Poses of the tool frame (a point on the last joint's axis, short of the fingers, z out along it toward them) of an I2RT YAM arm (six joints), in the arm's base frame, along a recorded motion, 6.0 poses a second.
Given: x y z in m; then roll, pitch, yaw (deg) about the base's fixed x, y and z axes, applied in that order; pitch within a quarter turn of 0, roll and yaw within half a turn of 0.
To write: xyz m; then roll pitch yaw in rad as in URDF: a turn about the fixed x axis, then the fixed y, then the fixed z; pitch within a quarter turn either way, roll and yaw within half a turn. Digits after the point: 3 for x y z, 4 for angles.
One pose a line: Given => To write
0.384 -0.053 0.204 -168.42 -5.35 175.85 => 0.384 -0.053 0.204 -2.9395 -0.0934 3.0692
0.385 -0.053 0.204 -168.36 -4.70 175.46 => 0.385 -0.053 0.204 -2.9384 -0.0820 3.0624
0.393 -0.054 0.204 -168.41 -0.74 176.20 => 0.393 -0.054 0.204 -2.9393 -0.0129 3.0753
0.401 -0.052 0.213 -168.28 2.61 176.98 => 0.401 -0.052 0.213 -2.9370 0.0456 3.0889
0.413 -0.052 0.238 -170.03 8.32 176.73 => 0.413 -0.052 0.238 -2.9676 0.1452 3.0845
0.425 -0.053 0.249 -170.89 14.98 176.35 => 0.425 -0.053 0.249 -2.9826 0.2615 3.0779
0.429 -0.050 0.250 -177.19 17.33 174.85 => 0.429 -0.050 0.250 -3.0925 0.3025 3.0517
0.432 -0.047 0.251 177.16 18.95 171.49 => 0.432 -0.047 0.251 3.0920 0.3307 2.9931
